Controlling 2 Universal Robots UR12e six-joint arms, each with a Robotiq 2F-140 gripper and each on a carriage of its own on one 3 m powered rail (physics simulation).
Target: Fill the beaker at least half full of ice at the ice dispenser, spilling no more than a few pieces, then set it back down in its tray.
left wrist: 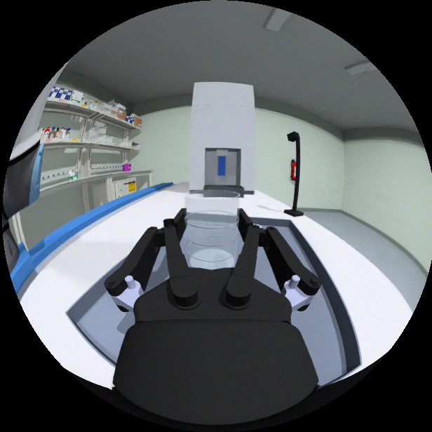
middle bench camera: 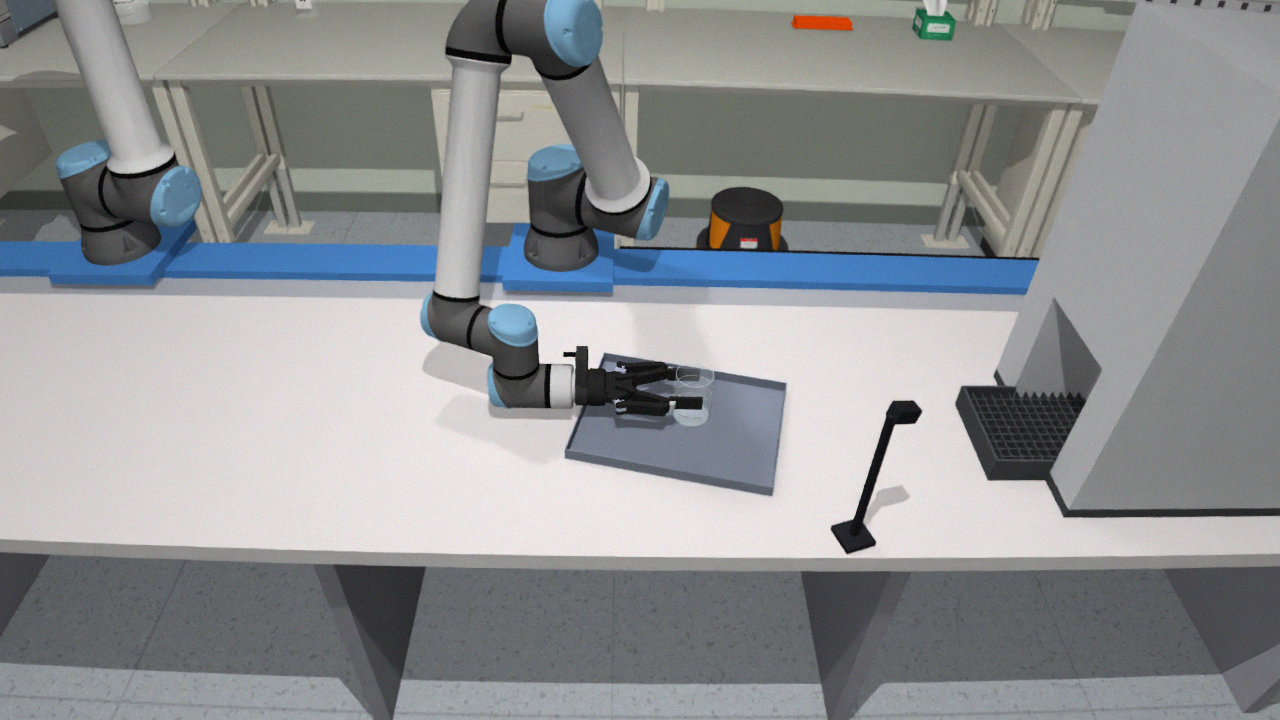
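The clear glass beaker stands upright in the grey-blue tray; no ice shows in it. My left gripper is level and shut on the beaker, one finger on each side of its wall. The tall grey ice dispenser stands at the right end of the bench, with a black drip grid at its foot. In the left wrist view its recess faces the gripper from beyond the beaker. My right gripper does not show in either view.
A black post with a small head stands between the tray and the dispenser, near the bench's front edge. The blue rail runs along the back. The other arm stands at the far left of the rail.
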